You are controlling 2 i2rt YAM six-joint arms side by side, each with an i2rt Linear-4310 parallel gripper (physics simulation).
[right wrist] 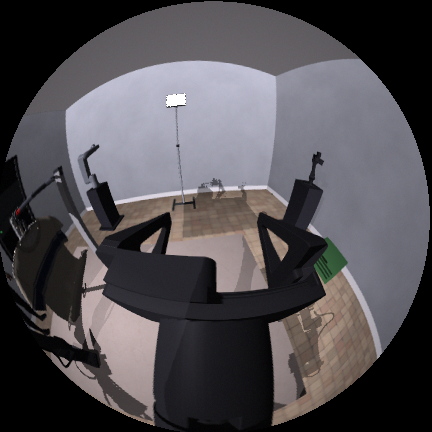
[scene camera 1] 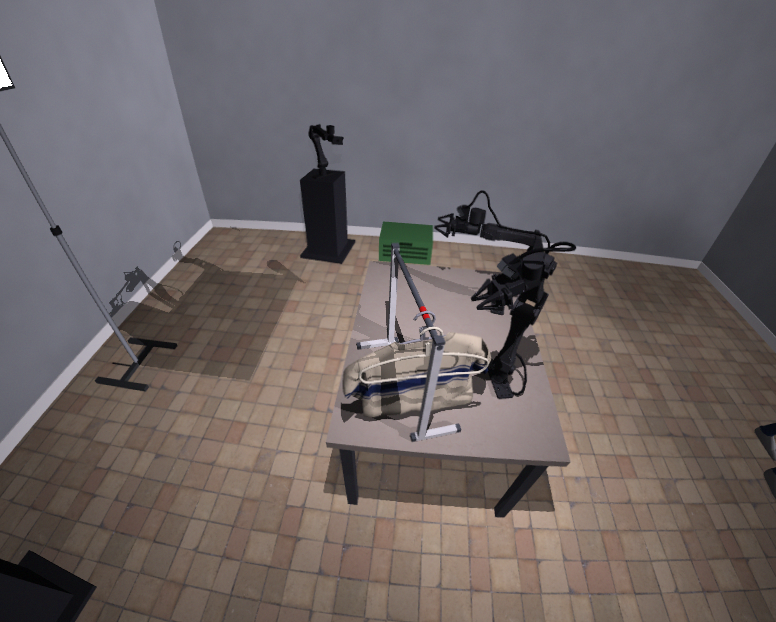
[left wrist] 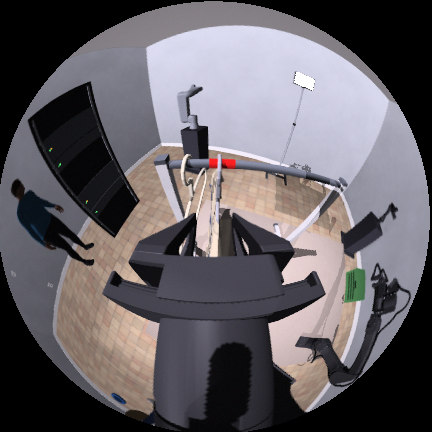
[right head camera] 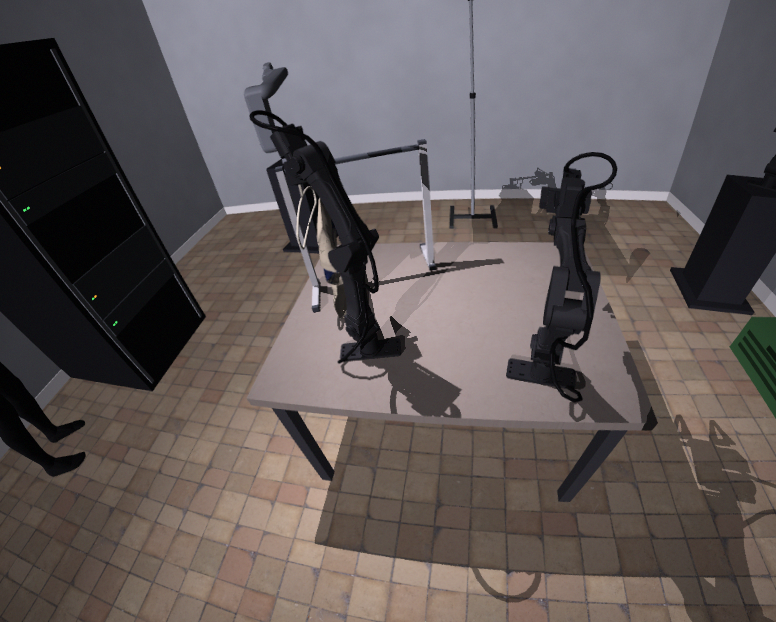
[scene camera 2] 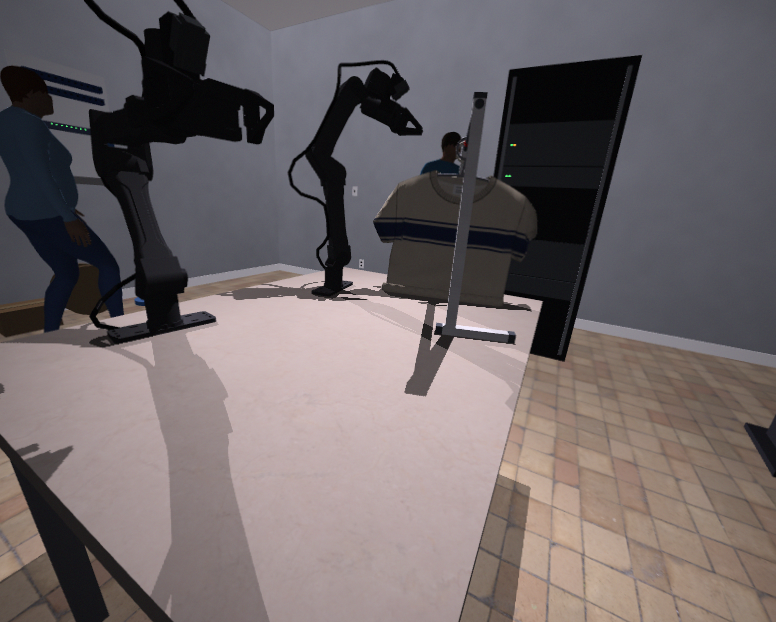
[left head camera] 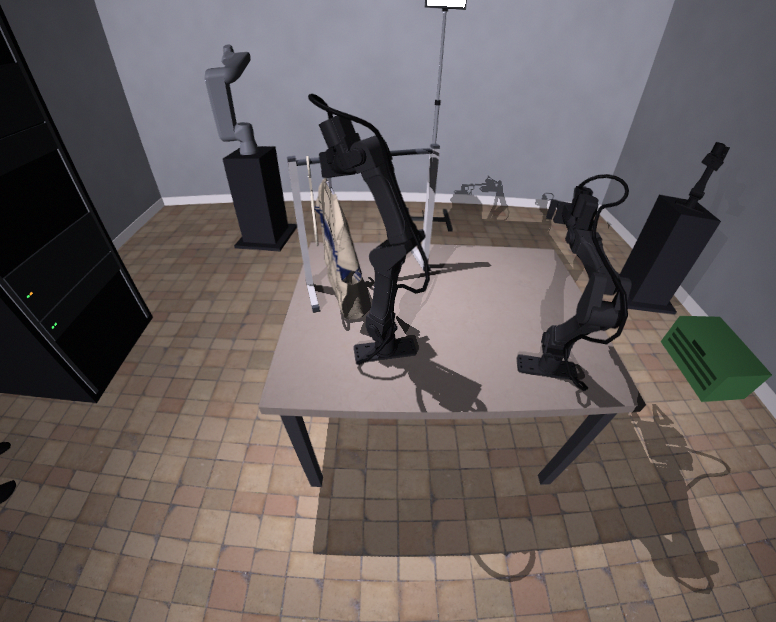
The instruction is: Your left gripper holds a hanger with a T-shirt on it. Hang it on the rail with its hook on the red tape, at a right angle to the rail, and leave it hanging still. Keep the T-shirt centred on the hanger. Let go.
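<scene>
The beige T-shirt (left head camera: 343, 239) (scene camera 2: 421, 259) with a navy stripe hangs on its hanger from the rail (scene camera 1: 410, 285) (left wrist: 260, 166). The hanger's grey hook (left wrist: 219, 172) goes over the red tape (left wrist: 230, 163) (scene camera 1: 424, 312) and looks about square to the rail. In scene camera 2 the shirt looks roughly centred; the hanger's arms are mostly hidden inside it. My left gripper (scene camera 1: 478, 299) (scene camera 2: 417, 131) (left wrist: 213, 217) is partly open and empty, back from the hook and apart from it. My right gripper (scene camera 1: 443, 224) (scene camera 2: 262, 126) (right wrist: 213, 216) is wide open and empty, away from the rail.
A bare cream hanger (left wrist: 185, 172) (left head camera: 310, 187) hangs on the rail between the shirt and the near post (scene camera 1: 429, 388). The rack's feet stand on the table (left head camera: 479, 311). A green box (left head camera: 718, 362) and a dark server rack (scene camera 2: 570, 149) stand beyond the table.
</scene>
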